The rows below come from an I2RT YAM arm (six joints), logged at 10 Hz.
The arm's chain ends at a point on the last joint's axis. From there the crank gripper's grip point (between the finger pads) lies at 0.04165 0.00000 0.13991 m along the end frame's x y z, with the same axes.
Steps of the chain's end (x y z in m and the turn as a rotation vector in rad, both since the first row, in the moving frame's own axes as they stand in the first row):
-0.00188 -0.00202 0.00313 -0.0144 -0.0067 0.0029
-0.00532 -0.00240 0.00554 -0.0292 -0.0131 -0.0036
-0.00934 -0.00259 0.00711 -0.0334 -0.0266 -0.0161
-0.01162 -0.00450 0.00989 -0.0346 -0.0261 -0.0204
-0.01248 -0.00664 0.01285 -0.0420 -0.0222 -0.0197
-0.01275 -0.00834 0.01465 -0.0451 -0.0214 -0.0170
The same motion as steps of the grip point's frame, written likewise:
-0.00282 0.00012 0.00339 -0.0144 -0.0067 0.0029
-0.00715 0.00155 0.00602 -0.0292 -0.0131 -0.0036
-0.01304 0.00146 0.00810 -0.0334 -0.0266 -0.0161
-0.01524 -0.00045 0.01086 -0.0346 -0.0261 -0.0204
-0.01555 -0.00154 0.01363 -0.0420 -0.0222 -0.0197
-0.01570 -0.00270 0.01538 -0.0451 -0.0214 -0.0170

